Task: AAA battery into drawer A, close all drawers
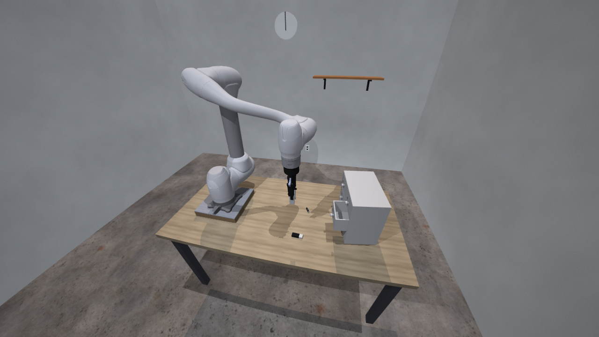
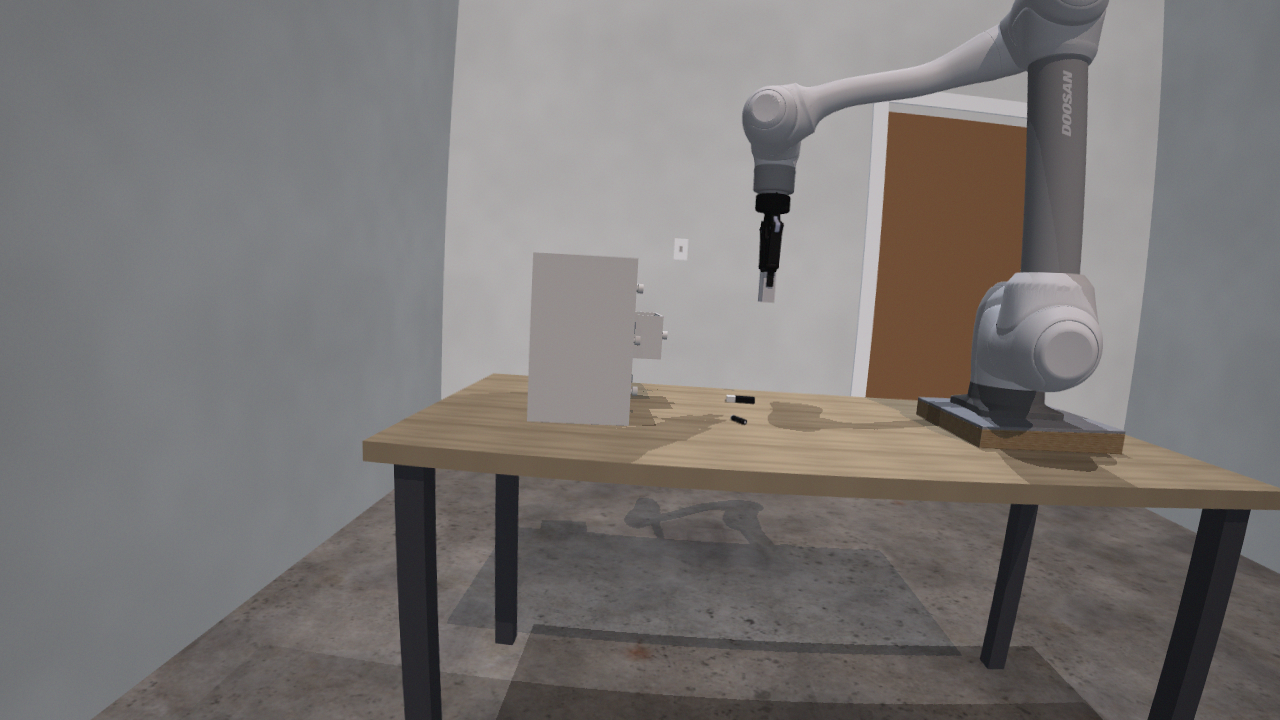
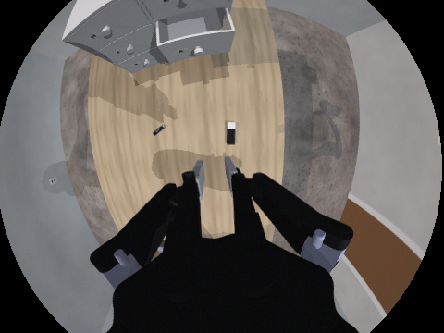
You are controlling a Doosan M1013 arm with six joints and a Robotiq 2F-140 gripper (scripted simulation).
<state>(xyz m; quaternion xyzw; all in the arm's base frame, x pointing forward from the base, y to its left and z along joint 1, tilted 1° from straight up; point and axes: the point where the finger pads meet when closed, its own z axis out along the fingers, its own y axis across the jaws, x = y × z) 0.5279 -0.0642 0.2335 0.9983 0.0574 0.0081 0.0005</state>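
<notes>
The AAA battery lies 5 cm ahead of my hand, 17 cm to the left of it and 26 cm below it. From my hand the other things lie so: drawer: 31 cm ahead, 5 cm to the left, 14 cm below; then white block: 4 cm ahead, 5 cm to the right, 26 cm below.
</notes>
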